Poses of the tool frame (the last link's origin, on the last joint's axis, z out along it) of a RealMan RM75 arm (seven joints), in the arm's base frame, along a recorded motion.
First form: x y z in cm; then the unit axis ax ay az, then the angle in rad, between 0 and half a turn.
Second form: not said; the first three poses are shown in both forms.
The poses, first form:
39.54 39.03 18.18 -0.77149 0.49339 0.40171 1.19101
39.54 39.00 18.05 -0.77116 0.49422 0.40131 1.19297
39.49 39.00 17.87 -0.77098 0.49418 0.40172 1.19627
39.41 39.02 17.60 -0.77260 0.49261 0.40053 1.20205
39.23 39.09 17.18 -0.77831 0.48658 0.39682 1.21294
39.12 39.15 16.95 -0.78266 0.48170 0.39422 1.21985
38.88 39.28 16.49 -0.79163 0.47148 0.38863 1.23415
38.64 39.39 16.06 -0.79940 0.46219 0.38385 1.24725
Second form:
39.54 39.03 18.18 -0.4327 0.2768 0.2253 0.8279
39.54 39.00 18.05 -0.4332 0.2776 0.2254 0.8273
39.49 39.00 17.87 -0.4341 0.2783 0.2262 0.8264
39.41 39.02 17.60 -0.4369 0.2786 0.2265 0.8248
39.23 39.09 17.18 -0.4436 0.2773 0.2262 0.8217
39.12 39.15 16.95 -0.4483 0.2759 0.2258 0.8197
38.88 39.28 16.49 -0.4581 0.2728 0.2249 0.8156
38.64 39.39 16.06 -0.4668 0.2699 0.2242 0.8118

